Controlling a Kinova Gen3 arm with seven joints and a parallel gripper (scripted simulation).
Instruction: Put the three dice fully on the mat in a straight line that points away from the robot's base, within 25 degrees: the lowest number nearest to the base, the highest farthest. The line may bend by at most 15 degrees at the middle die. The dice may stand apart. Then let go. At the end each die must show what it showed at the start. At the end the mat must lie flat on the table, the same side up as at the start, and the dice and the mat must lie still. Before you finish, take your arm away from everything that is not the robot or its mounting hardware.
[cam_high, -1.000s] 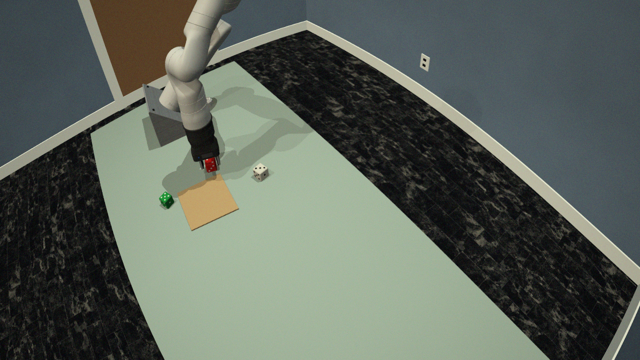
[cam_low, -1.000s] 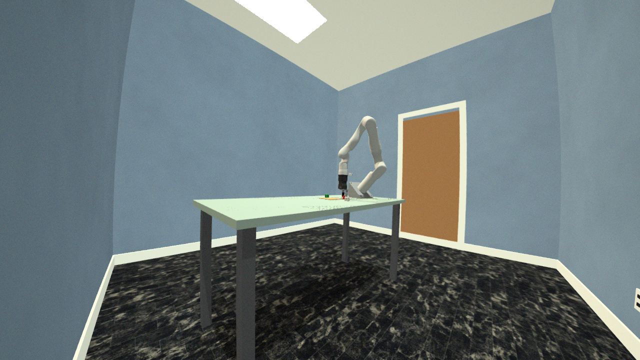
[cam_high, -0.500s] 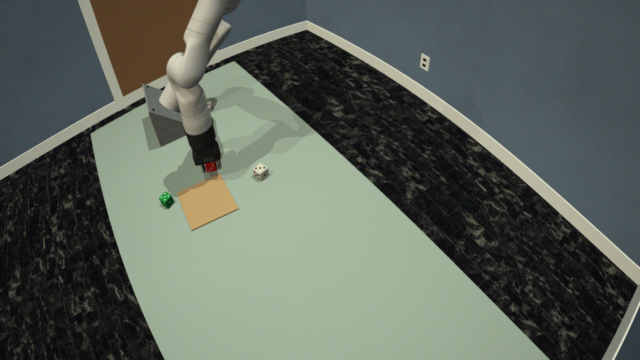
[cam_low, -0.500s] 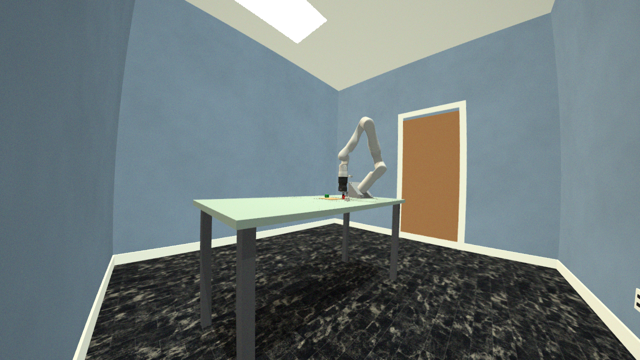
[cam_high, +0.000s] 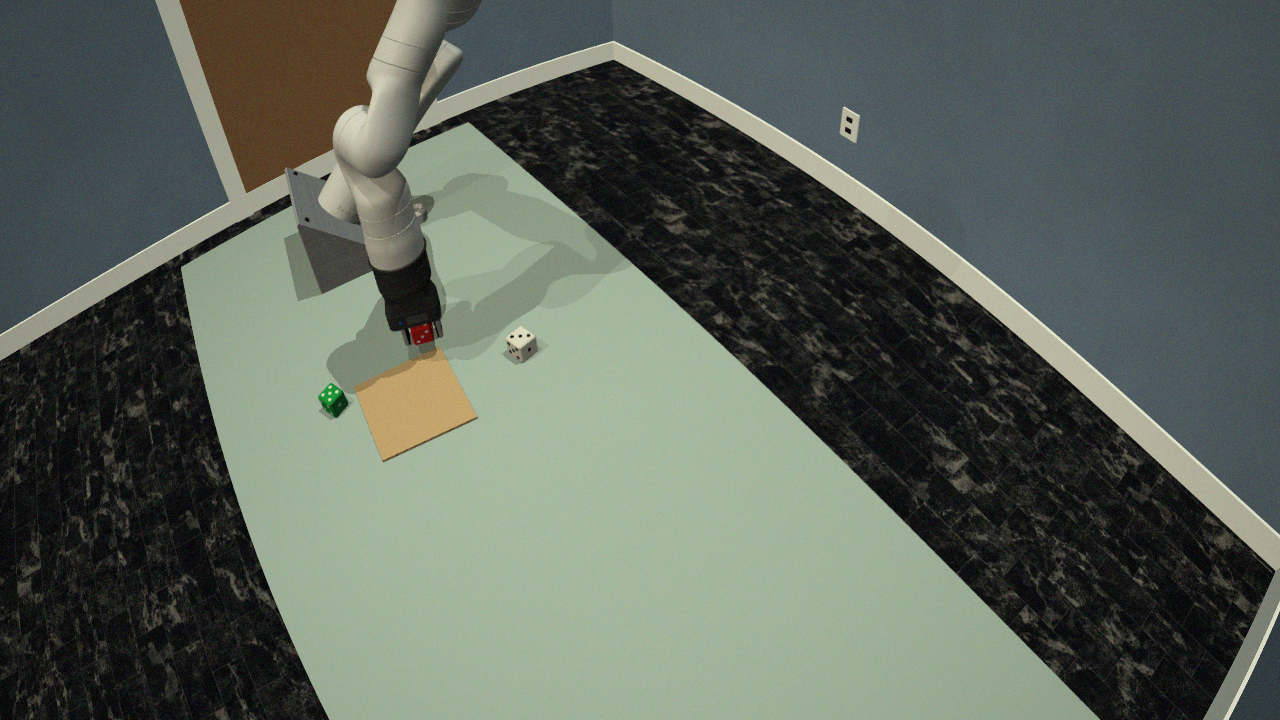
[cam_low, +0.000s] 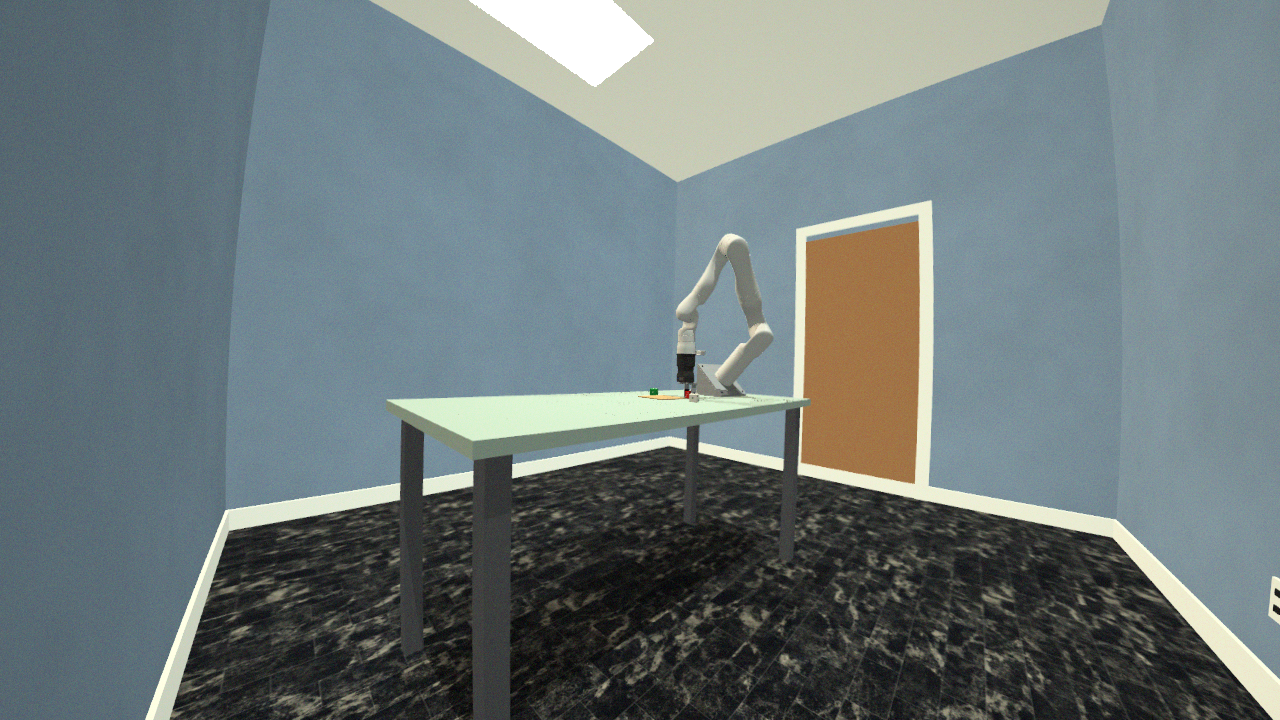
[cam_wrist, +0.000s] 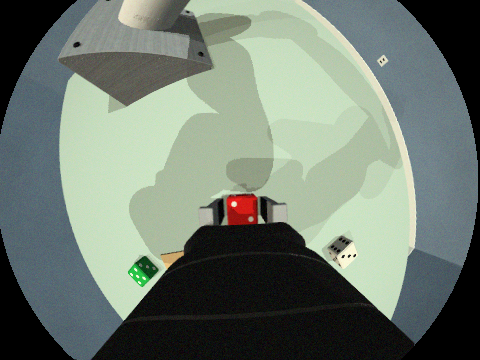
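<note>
The red die is right at my hand. From my hand the other things lie so: green die 6 cm ahead, 16 cm to the right; then tan mat 11 cm ahead, 5 cm to the right, 2 cm below; then white die 10 cm ahead, 12 cm to the left.
</note>
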